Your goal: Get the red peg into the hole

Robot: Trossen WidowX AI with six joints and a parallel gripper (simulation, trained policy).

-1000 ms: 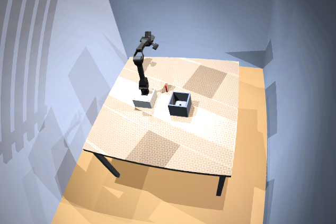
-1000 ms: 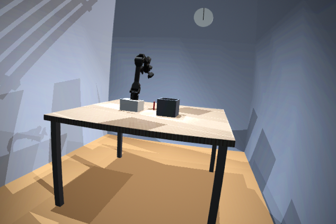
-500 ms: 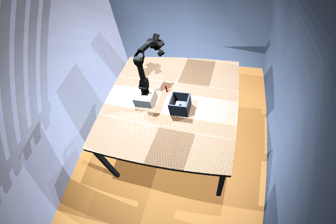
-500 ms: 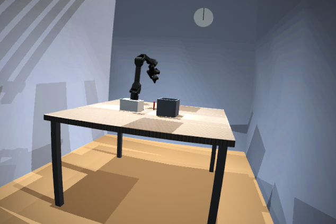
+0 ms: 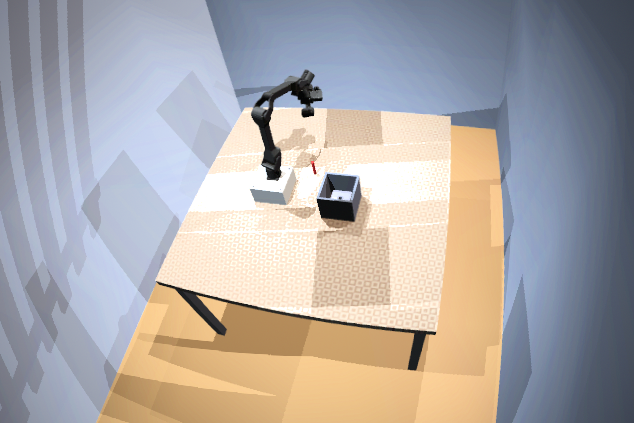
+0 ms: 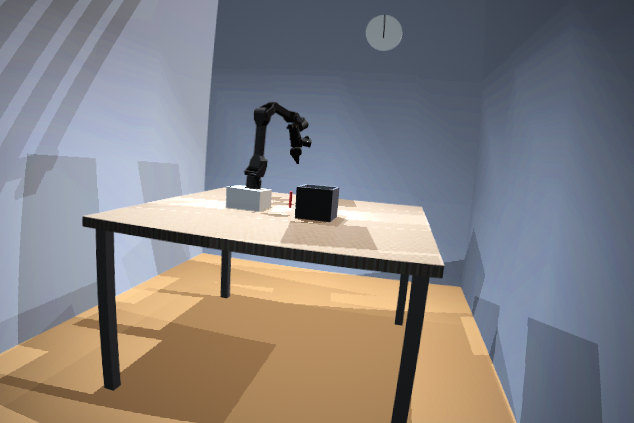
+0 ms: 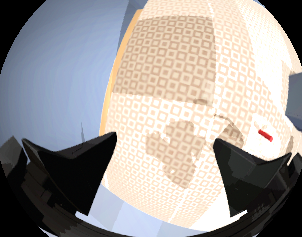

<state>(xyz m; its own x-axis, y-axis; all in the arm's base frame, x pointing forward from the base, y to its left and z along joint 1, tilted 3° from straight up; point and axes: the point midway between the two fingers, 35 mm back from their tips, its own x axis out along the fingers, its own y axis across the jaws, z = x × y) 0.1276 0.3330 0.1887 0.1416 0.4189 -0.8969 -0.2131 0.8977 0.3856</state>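
The red peg is 3 cm ahead of my gripper tip, 24 cm to the right of it and 19 cm below it. Round my gripper tip: pale plate: 20 cm ahead, 44 cm to the right, 19 cm below.
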